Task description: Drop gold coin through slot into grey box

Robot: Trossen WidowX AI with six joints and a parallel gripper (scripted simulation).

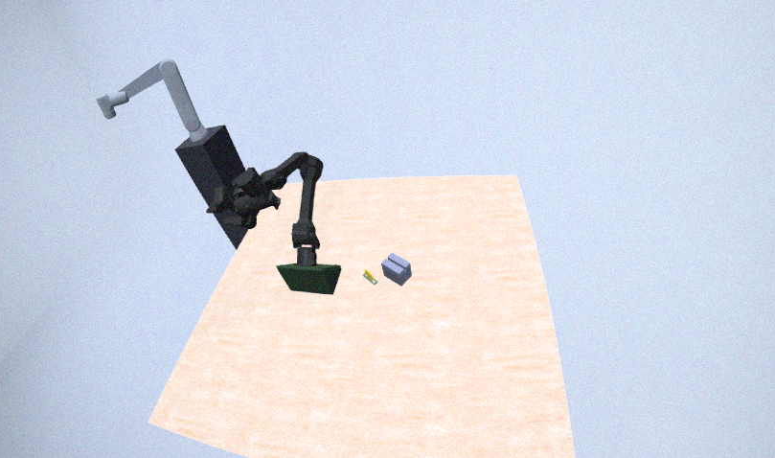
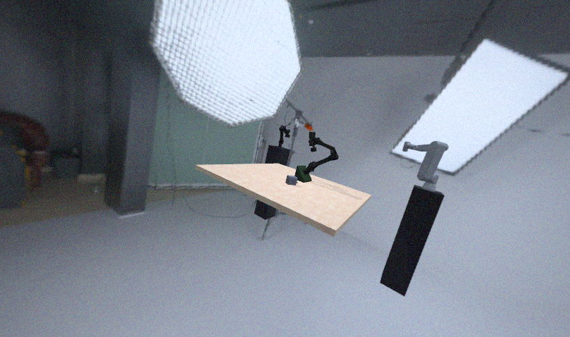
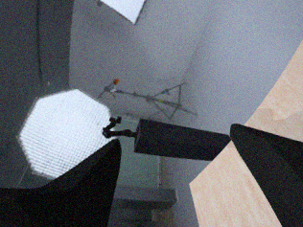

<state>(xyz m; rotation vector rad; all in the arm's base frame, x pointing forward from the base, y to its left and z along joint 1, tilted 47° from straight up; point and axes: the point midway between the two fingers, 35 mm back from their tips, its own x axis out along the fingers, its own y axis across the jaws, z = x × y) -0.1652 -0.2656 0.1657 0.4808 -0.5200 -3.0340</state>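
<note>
Now: gripper tip 41 cm short of the coin, 9 cm to the right of it and 37 cm above it.
</note>
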